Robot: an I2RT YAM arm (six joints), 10 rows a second.
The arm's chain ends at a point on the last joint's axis. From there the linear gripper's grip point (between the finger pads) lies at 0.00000 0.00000 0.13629 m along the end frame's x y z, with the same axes.
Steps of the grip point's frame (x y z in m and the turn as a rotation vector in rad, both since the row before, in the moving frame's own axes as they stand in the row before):
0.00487 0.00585 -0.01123 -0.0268 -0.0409 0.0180
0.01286 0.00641 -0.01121 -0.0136 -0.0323 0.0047
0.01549 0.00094 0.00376 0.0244 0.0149 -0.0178
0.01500 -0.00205 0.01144 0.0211 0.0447 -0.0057
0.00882 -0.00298 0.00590 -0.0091 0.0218 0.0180
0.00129 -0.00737 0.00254 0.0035 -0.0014 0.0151
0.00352 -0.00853 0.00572 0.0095 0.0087 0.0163
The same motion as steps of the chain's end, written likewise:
0.01047 0.00225 -0.01107 -0.0268 -0.0409 0.0180
0.01727 0.00457 -0.01113 -0.0136 -0.0323 0.0047
0.01349 0.00428 0.00382 0.0244 0.0149 -0.0178
0.00892 0.00084 0.01161 0.0211 0.0447 -0.0057
0.00586 -0.00425 0.00594 -0.0091 0.0218 0.0180
0.00148 -0.00689 0.00254 0.0035 -0.0014 0.0151
0.00232 -0.00725 0.00573 0.0095 0.0087 0.0163

